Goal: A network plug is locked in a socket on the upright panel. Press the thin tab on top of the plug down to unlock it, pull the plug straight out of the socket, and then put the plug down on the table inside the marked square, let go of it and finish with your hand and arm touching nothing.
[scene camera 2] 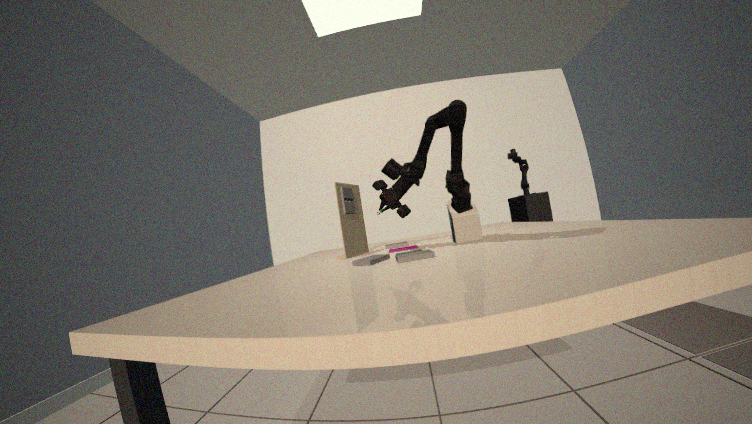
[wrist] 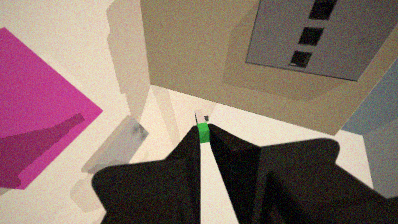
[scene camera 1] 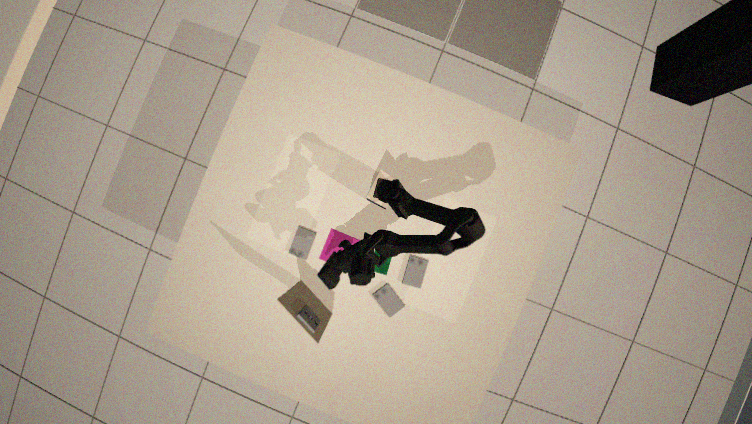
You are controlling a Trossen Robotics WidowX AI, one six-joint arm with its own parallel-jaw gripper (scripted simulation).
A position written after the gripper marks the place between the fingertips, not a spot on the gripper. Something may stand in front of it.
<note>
In view: the gripper (scene camera 1: pixel 320 272) and an upright panel (scene camera 2: pixel 349 204).
The gripper also shows in scene camera 2 (scene camera 2: pixel 380 211) and in the wrist view (wrist: pixel 202 129). The upright panel also shows in the wrist view (wrist: pixel 313 71) and in scene camera 1 (scene camera 1: pixel 300 302).
</note>
